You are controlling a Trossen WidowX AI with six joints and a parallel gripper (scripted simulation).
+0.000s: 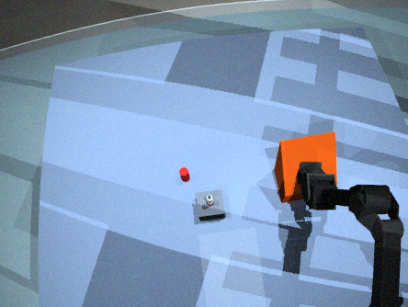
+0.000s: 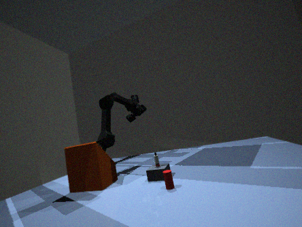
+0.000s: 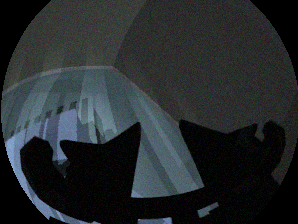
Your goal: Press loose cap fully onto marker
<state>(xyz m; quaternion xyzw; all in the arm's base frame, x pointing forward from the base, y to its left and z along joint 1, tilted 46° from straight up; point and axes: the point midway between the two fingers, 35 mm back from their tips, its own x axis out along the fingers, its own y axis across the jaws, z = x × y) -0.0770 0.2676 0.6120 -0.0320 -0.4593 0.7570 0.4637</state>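
My gripper tip is now 70 cm to the left of the red cap, 48 cm short of it and 30 cm above it. The rest, counted from my gripper tip: dark grey holder block 61 cm to the right, 41 cm ahead, 31 cm below.
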